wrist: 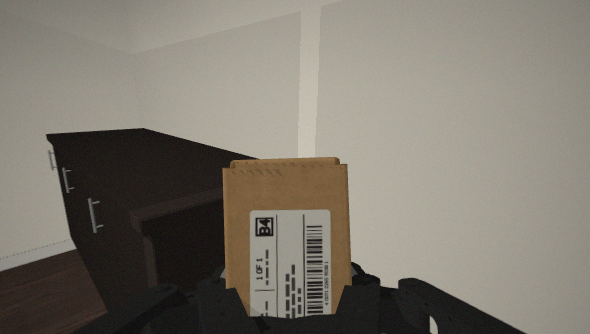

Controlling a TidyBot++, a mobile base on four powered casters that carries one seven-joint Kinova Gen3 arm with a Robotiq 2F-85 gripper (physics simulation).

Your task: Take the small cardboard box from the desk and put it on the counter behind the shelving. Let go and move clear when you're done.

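Places are measured from the arm's base along level axes (x right, y ahead, z up), in metres.
Where they show: gripper, fingertip midpoint: [288, 271].
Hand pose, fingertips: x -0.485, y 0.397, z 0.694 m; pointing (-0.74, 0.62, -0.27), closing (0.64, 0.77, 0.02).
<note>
After its pixels a point has its place.
The small cardboard box [287, 190] @(y 0.371, x -0.457, z 0.758 m) is brown, with a white label marked B4 and a barcode facing the camera. It is in the lower middle of the wrist view. My gripper [288, 271] @(y 0.397, x -0.485, z 0.694 m) is shut on the box, one black finger on each side of its lower part. The box's lower end is hidden by the gripper. A dark counter [155, 162] @(y 0.618, x -1.590, z 0.513 m) with silver handles stands at the left, beyond the box. Part of it is hidden behind the box and a nearer dark piece of furniture.
The nearer dark furniture piece [175, 205], possibly the shelving, has a raised edge and stands left of the box. A pale wall [450, 150] @(y 1.076, x -0.635, z 0.666 m) fills the right and back, with a lighter vertical strip. Brown wood floor [45, 285] @(y 0.147, x -2.524, z -0.397 m) shows at lower left.
</note>
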